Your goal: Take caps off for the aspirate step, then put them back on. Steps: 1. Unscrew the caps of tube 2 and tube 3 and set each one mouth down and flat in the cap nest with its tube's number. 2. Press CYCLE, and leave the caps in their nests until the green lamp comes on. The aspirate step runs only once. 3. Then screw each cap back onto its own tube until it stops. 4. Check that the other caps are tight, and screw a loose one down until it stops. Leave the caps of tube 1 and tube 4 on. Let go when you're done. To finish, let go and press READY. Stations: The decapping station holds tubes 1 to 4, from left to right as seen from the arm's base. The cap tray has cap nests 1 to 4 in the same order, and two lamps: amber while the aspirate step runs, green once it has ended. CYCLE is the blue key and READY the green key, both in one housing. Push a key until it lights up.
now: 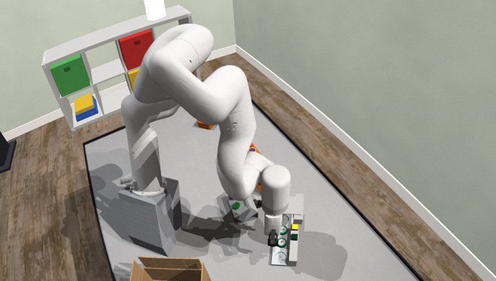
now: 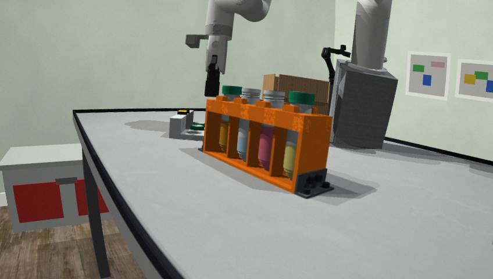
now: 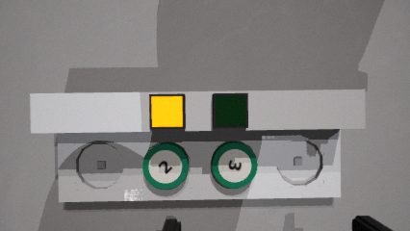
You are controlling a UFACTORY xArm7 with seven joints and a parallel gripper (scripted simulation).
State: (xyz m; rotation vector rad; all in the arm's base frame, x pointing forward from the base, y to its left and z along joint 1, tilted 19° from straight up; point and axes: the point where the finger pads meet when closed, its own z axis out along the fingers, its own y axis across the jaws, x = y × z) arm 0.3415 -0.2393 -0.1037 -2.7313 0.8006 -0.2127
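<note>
My hand is 90 mm above the cap 2, 50 mm short of it and 40 mm to the right of it. From my hand the other things lie so: key housing: 200 mm to the left, 50 mm below, 40 mm behind; green ready key: 170 mm to the left, 60 mm behind, 40 mm below; cap 3: 90 mm below, 30 mm ahead, 10 mm to the right.
</note>
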